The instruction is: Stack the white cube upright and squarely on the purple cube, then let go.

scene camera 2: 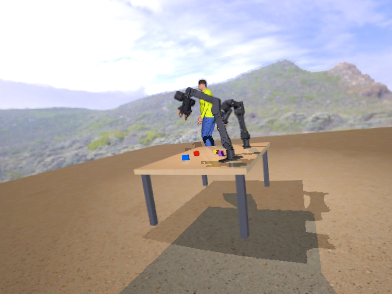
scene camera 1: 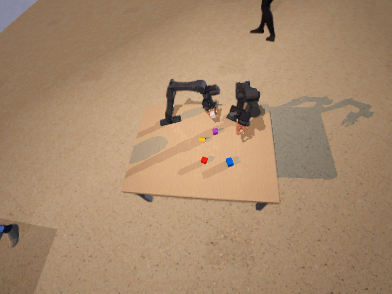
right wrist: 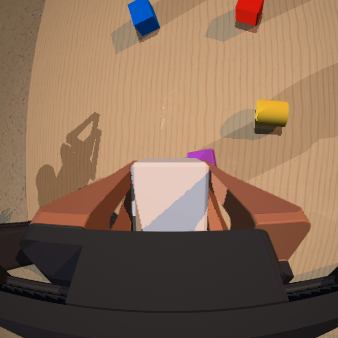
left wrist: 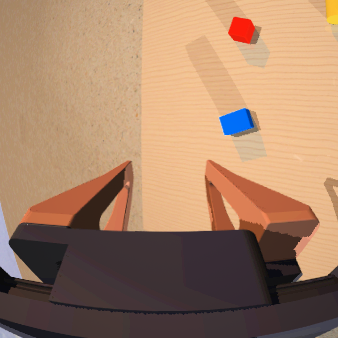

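Note:
The white cube [scene camera 1: 213, 114] [right wrist: 171, 195] is between the fingers of my right gripper [scene camera 1: 213, 113] [right wrist: 169, 168], which is shut on it and holds it above the table. The purple cube [scene camera 1: 215, 131] [scene camera 2: 220, 153] [right wrist: 203, 156] lies on the table. In the right wrist view it shows just beyond the white cube, which hides part of it. My left gripper [scene camera 1: 241, 129] [scene camera 2: 184, 116] [left wrist: 168, 168] is partly open and empty, raised above the table to the right of the purple cube in scene camera 1.
A yellow cylinder [scene camera 1: 202, 140] [right wrist: 272, 113] lies on its side near the purple cube. A red cube [scene camera 1: 204, 160] [scene camera 2: 196, 153] [left wrist: 242, 30] [right wrist: 249, 11] and a blue block [scene camera 1: 230, 162] [scene camera 2: 185, 157] [left wrist: 237, 122] [right wrist: 144, 17] lie farther from the arms on the table [scene camera 1: 165, 180] [scene camera 2: 165, 167].

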